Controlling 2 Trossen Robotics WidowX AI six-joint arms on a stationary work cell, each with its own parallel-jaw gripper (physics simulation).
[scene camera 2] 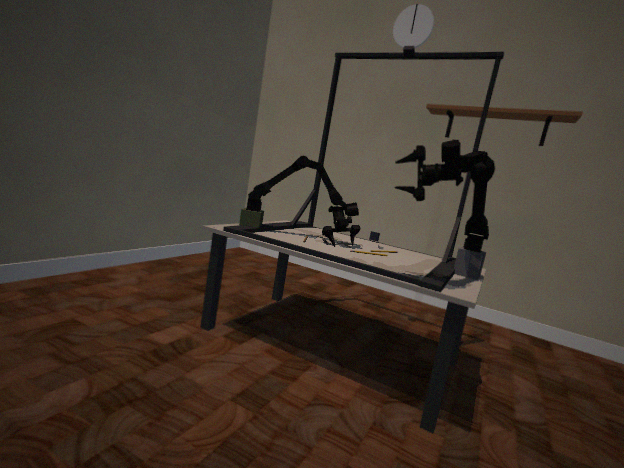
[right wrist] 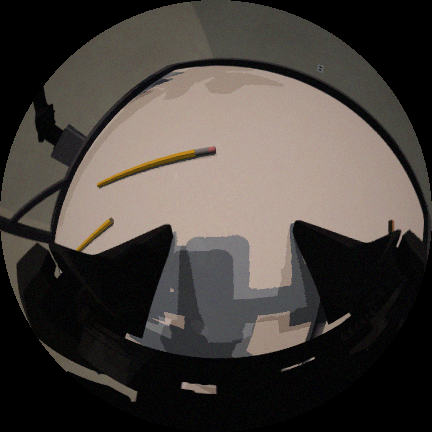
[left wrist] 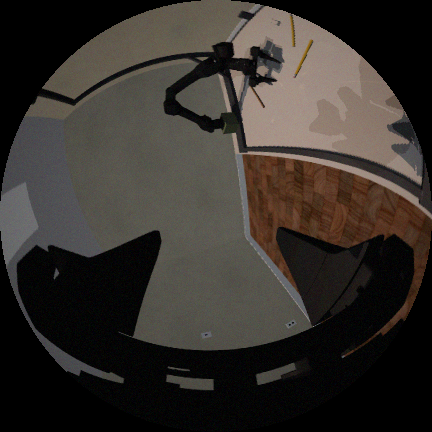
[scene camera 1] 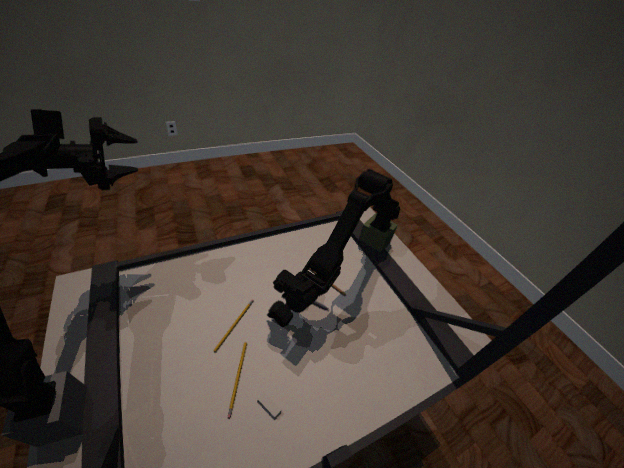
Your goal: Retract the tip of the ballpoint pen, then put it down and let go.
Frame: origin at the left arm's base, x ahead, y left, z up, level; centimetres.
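Seen in the pictures: left gripper, fingertip midpoint: (scene camera 2: 395,174) (left wrist: 219,235) (scene camera 1: 137,155); right gripper, fingertip midpoint: (scene camera 2: 343,245) (right wrist: 234,228) (left wrist: 278,71); left arm's base at its link origin: (scene camera 2: 472,250) (scene camera 1: 35,401); right arm's base at its link origin: (scene camera 2: 253,210) (left wrist: 221,123) (scene camera 1: 380,224).
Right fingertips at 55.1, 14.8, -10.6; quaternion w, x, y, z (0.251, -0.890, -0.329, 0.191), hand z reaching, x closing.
Note:
Pixels of each thing's top centre, then the offset from my right fingertips to it, as dx, dy, dz.
- thin grey object at its top centre: (right wrist: 322,322) (scene camera 1: 309,299) +11.0, -1.0, +0.3
- brown pencil at its top centre: (scene camera 1: 325,278) (left wrist: 255,93) +19.0, +5.4, -0.3
- small L-shaped grey tool at its top centre: (scene camera 1: 269,404) -9.4, -26.4, +0.2
A thin grey object (scene camera 1: 320,305), probably the ballpoint pen, lies on the table in scene camera 1, partly hidden behind my right arm. Its tip and button cannot be made out. The pen does not show clearly in the right wrist view. My right gripper (scene camera 2: 343,245) (left wrist: 278,71) (right wrist: 234,228) is open with its fingers pointing down low over the table. No object shows held between them. My left gripper (scene camera 1: 136,155) (scene camera 2: 396,174) (left wrist: 219,235) is open and empty, raised high at the other side of the table.
Two yellow pencils, one (scene camera 1: 233,326) (right wrist: 150,164) nearer the right gripper and another (scene camera 1: 237,380) (right wrist: 95,234), lie on the table. A brown pencil (scene camera 1: 338,289) (left wrist: 258,97) lies beside the right arm. A small L-shaped grey tool (scene camera 1: 269,409) lies near the front. A dark frame (scene camera 1: 231,242) borders the tabletop.

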